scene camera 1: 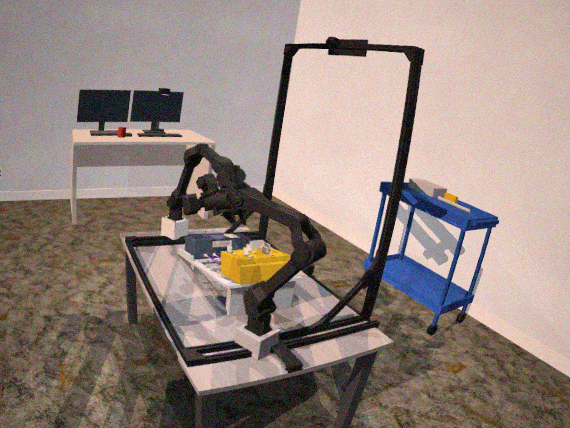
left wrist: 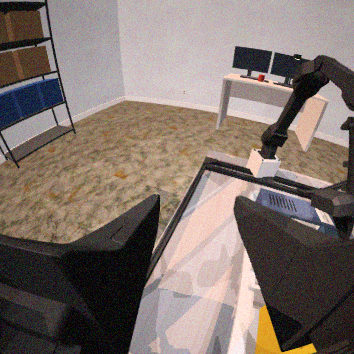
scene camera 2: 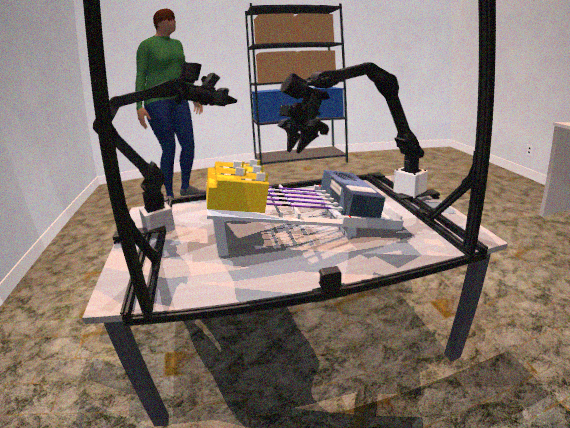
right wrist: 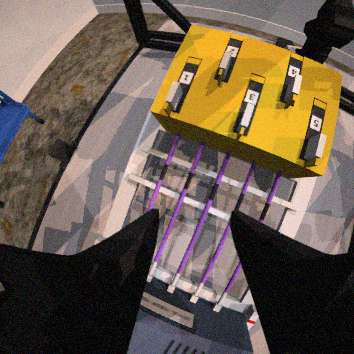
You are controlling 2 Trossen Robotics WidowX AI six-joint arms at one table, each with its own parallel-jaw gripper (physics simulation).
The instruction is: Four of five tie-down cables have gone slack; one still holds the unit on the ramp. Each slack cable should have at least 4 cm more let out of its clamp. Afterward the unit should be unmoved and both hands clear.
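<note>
The yellow clamp block (scene camera 1: 250, 270) (scene camera 2: 237, 195) (right wrist: 215, 100) stands at the high end of the white ramp (scene camera 2: 300, 222); its five clamps, numbered 1 to 5, carry small pale levers. Purple cables (right wrist: 192, 242) run from it to the dark blue unit (scene camera 1: 200, 246) (scene camera 2: 367, 202) (right wrist: 220, 325) lower down. Which cables are slack I cannot tell. My left gripper (scene camera 2: 234, 99) (left wrist: 197, 201) is part open and empty, high above the table, left of the right gripper in scene camera 2. My right gripper (scene camera 2: 294, 150) (right wrist: 194, 216) is part open and empty, above the cables. Its fingers hide some cable ends in the right wrist view.
A black frame (scene camera 1: 411, 100) stands over the table. A small black block (scene camera 2: 330, 279) sits at the table edge near scene camera 2. A blue cart (scene camera 1: 470, 220), a desk (scene camera 1: 125, 155), a shelf rack (scene camera 2: 343, 60) and a person in green (scene camera 2: 160, 65) are away from the table.
</note>
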